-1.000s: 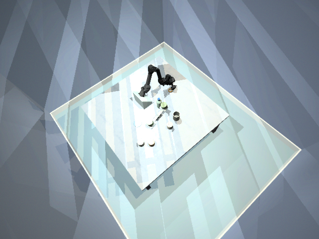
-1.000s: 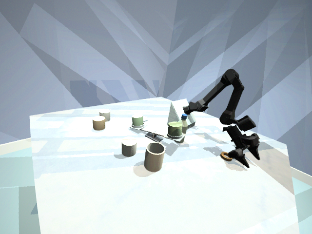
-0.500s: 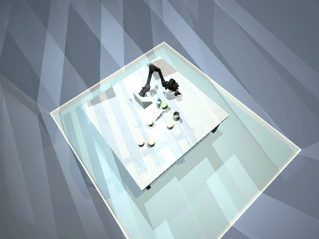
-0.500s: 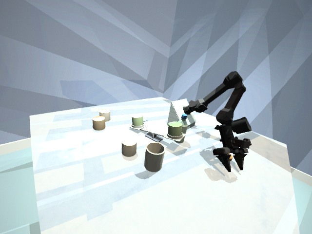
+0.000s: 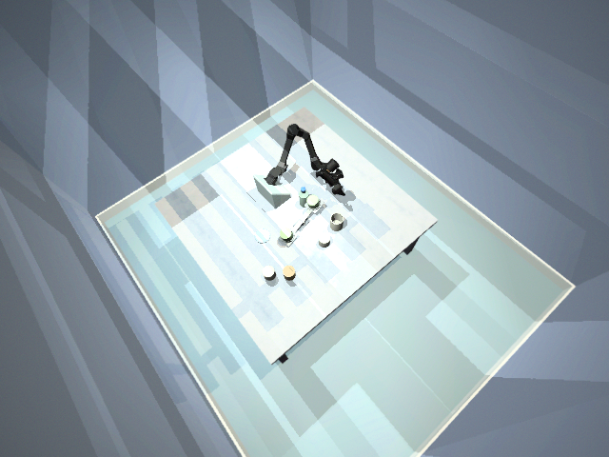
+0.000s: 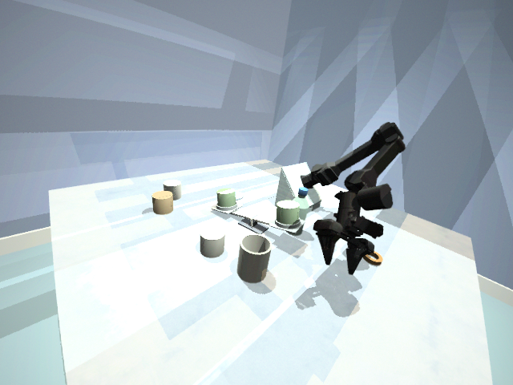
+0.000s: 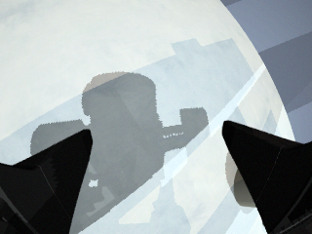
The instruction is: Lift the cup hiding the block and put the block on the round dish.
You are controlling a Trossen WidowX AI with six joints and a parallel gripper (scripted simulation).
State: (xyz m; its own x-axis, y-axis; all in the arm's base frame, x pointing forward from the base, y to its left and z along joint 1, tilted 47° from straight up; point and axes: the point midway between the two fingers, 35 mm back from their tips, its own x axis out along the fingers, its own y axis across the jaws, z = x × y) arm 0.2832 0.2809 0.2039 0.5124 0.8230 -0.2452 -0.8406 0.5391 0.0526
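Right now the grey block is 46 cm to the right of my gripper tip, 4 cm ahead of it and 2 cm below it. The rest, counted from my gripper tip: orange ring: 22 cm behind, 6 cm below, 2 cm to the left; blue-capped bottle: 23 cm to the right, 11 cm behind, 5 cm above; beige cup: 16 cm to the right, 14 cm ahead, 2 cm below.
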